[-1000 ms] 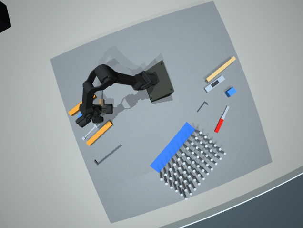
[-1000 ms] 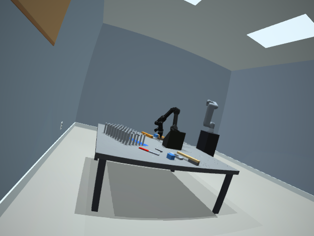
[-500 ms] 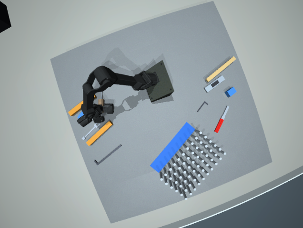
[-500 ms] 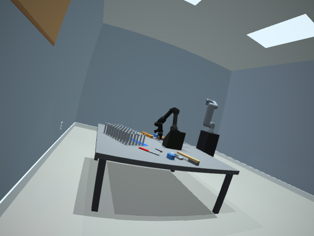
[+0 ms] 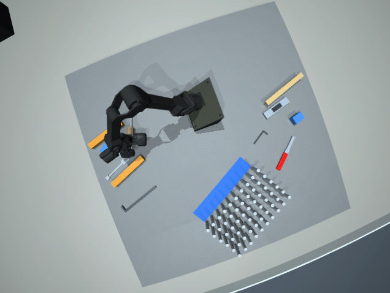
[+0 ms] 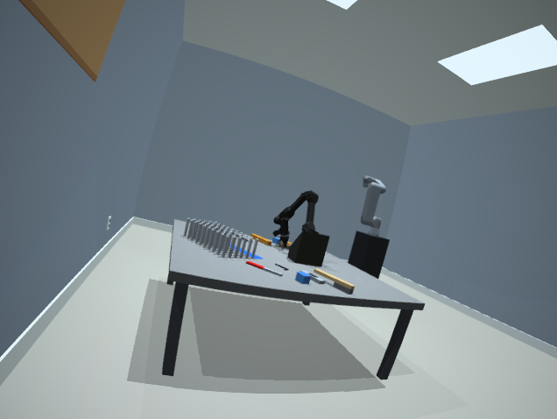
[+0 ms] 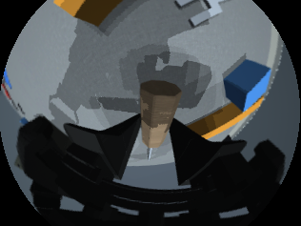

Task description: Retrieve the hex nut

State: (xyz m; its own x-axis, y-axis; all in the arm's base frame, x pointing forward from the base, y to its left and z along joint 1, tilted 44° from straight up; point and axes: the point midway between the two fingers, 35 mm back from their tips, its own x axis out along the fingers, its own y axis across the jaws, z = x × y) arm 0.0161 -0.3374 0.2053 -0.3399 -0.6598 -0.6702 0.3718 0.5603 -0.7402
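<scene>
The wooden-handled screwdriver lies 10 cm behind my gripper tip and 4 cm to the left of it. The rest, counted from my gripper tip: grey block 78 cm to the left, 15 cm ahead; then wrench 14 cm to the right, 13 cm ahead, 1 cm below; then blue taped strip 45 cm ahead, 34 cm to the left, 1 cm below.
</scene>
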